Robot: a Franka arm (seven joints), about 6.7 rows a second.
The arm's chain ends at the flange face. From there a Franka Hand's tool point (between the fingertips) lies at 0.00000 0.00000 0.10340 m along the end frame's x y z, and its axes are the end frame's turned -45 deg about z.
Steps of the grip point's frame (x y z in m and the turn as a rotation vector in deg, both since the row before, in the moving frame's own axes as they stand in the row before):
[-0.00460, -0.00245, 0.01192, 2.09, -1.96, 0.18]
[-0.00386, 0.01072, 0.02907, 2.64, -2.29, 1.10]
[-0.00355, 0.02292, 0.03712, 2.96, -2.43, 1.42]
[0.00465, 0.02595, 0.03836, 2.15, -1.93, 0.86]
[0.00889, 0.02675, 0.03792, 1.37, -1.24, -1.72]
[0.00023, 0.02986, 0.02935, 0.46, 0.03, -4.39]
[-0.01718, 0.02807, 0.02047, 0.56, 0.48, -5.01]
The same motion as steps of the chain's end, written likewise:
[0.00018, 0.00169, 0.01205, 0.09, -2.86, 0.18]
[0.01113, 0.01082, 0.02926, 0.25, -3.49, 1.10]
[0.02056, 0.01948, 0.03735, 0.37, -3.81, 1.42]
[0.02684, 0.01538, 0.03849, 0.16, -2.88, 0.86]
[0.02853, 0.01274, 0.03797, 0.09, -1.85, -1.72]
[0.02185, 0.02156, 0.02935, 0.35, -0.30, -4.39]
[0.00786, 0.03332, 0.02048, 0.74, -0.06, -5.01]

